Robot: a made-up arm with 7 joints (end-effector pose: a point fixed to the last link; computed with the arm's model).
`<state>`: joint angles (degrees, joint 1 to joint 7).
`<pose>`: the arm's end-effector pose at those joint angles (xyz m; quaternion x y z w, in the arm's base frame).
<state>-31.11 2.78 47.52 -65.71 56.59 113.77 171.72</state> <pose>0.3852 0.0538 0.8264 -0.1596 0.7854 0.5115 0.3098</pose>
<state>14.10 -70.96 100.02 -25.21 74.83 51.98 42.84</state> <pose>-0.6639 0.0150 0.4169 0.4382 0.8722 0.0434 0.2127</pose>
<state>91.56 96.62 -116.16 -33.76 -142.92 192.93 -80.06</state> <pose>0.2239 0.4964 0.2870 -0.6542 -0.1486 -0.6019 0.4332</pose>
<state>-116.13 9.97 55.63 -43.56 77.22 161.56 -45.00</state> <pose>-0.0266 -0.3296 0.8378 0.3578 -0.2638 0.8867 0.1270</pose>
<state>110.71 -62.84 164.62 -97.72 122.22 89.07 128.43</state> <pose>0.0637 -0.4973 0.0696 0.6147 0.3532 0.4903 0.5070</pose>
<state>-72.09 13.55 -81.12 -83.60 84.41 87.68 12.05</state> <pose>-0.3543 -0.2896 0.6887 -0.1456 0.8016 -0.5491 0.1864</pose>
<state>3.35 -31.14 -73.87 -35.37 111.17 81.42 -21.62</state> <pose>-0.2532 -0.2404 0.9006 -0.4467 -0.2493 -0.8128 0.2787</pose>
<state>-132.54 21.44 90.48 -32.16 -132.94 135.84 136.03</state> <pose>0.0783 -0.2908 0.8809 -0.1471 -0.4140 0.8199 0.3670</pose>
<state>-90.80 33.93 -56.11 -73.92 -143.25 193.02 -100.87</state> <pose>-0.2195 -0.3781 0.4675 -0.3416 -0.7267 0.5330 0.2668</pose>
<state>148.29 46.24 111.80 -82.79 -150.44 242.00 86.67</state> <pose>-0.2551 -0.0762 0.6201 0.7059 -0.1531 0.5251 0.4501</pose>
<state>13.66 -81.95 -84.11 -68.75 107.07 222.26 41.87</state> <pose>-0.3483 -0.3271 0.3032 0.8335 0.2780 -0.1310 0.4592</pose>
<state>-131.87 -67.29 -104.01 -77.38 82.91 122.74 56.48</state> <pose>0.0432 0.6086 0.3339 -0.4081 0.1347 0.8993 0.0809</pose>
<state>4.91 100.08 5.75 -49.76 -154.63 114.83 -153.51</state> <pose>0.4834 0.0961 -0.1275 -0.5991 0.3692 -0.6937 0.1536</pose>
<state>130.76 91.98 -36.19 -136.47 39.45 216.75 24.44</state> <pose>-0.0103 0.3479 0.0898 0.6976 0.5043 0.4945 0.1206</pose>
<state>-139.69 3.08 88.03 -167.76 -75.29 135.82 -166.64</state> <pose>0.1977 -0.1249 0.3242 0.0458 -0.9405 0.1859 0.2805</pose>
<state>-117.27 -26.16 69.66 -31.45 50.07 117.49 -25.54</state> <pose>0.2355 0.1052 0.9439 0.7229 0.1378 0.6537 0.1766</pose>
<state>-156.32 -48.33 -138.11 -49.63 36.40 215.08 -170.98</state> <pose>0.4325 0.2435 0.5568 0.2997 0.5403 0.6065 0.5004</pose>
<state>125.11 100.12 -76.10 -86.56 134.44 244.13 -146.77</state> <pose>-0.0120 0.4089 0.2207 0.2897 0.3349 0.5346 0.7198</pose>
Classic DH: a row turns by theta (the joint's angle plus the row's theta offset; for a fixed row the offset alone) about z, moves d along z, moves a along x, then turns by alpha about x. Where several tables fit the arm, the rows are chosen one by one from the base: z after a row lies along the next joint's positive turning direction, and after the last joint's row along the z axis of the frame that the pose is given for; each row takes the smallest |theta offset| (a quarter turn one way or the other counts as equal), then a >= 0, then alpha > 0; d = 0 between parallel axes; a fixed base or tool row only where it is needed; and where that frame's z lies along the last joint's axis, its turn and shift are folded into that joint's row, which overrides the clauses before.
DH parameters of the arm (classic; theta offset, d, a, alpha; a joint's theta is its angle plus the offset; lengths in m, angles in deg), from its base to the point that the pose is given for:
joint 1: 0 0.3013 0 -90
joint 2: 0 0 0 90
joint 3: 0 0.3229 0.079 90
joint 4: 0 0 -0.0533 -90
joint 5: 0 0.2479 0 90
joint 6: 0 0 0.1134 90
joint 7: 0 0 0 0

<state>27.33 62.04 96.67 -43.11 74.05 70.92 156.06</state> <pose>0.3207 0.4855 0.6491 0.4376 0.0959 -0.8104 0.3775</pose>
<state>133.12 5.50 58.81 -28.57 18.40 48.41 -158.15</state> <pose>-0.2830 -0.0337 0.8943 0.9778 0.0311 -0.1030 0.1801</pose>
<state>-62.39 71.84 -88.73 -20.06 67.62 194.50 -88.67</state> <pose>0.1734 -0.4765 0.5714 0.4830 0.1118 -0.0324 0.8679</pose>
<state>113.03 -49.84 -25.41 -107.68 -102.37 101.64 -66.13</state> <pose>0.1295 0.1217 0.7771 0.2621 0.6746 0.3600 0.5887</pose>
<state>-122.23 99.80 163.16 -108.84 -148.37 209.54 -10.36</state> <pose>-0.1254 -0.2423 0.5131 -0.0915 0.2695 0.6669 0.6886</pose>
